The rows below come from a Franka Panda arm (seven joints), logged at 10 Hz.
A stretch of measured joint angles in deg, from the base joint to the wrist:
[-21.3 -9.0 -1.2 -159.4 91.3 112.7 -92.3]
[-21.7 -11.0 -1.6 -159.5 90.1 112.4 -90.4]
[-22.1 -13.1 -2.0 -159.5 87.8 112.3 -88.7]
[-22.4 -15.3 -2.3 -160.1 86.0 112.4 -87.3]
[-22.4 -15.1 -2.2 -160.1 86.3 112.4 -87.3]
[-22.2 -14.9 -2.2 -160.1 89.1 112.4 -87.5]
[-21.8 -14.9 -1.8 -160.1 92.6 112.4 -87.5]
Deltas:
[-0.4 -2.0 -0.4 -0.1 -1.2 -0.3 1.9]
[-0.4 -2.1 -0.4 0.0 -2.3 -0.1 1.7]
[-0.3 -2.2 -0.3 -0.6 -1.8 0.1 1.4]
[0.0 0.2 0.1 0.0 0.3 0.0 0.0]
[0.2 0.2 0.0 0.0 2.8 0.0 -0.2]
[0.4 0.0 0.4 0.0 3.5 0.0 0.0]

